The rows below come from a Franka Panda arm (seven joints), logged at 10 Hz.
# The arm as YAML. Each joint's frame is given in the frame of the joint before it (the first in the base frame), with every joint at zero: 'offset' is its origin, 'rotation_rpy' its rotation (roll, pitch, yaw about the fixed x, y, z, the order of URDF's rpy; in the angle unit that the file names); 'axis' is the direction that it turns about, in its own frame. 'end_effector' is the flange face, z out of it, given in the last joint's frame.
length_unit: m
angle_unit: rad
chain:
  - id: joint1
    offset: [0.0, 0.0, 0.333]
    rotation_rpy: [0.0, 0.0, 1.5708]
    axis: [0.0, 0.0, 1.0]
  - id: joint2
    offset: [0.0, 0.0, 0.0]
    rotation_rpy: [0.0, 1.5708, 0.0]
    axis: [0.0, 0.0, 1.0]
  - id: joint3
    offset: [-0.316, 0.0, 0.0]
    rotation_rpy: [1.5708, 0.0, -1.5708]
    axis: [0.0, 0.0, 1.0]
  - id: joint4
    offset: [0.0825, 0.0, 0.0]
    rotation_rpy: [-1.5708, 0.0, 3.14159]
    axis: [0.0, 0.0, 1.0]
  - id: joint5
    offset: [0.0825, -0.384, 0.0]
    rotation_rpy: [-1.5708, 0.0, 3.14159]
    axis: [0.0, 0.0, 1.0]
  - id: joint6
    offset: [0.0, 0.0, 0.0]
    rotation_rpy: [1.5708, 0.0, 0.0]
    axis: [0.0, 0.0, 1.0]
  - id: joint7
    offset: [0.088, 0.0, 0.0]
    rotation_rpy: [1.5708, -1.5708, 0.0]
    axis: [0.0, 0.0, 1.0]
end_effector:
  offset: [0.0, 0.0, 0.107]
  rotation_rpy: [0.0, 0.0, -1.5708]
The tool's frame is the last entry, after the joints.
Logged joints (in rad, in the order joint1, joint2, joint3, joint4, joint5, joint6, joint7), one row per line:
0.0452, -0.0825, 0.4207, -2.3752, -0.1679, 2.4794, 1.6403
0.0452, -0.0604, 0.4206, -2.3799, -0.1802, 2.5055, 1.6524
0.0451, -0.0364, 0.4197, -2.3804, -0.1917, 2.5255, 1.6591
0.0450, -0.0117, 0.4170, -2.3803, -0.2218, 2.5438, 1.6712
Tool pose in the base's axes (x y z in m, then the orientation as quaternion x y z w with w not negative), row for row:
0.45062, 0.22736, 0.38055, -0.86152, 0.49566, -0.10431, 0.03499
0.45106, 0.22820, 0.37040, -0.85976, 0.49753, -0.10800, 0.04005
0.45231, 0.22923, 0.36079, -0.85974, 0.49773, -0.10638, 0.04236
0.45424, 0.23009, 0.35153, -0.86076, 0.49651, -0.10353, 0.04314
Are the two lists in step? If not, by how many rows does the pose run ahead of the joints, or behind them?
The pose runs 1 row behind the joints: the pose in row i belongs to the joints in row i - 1.
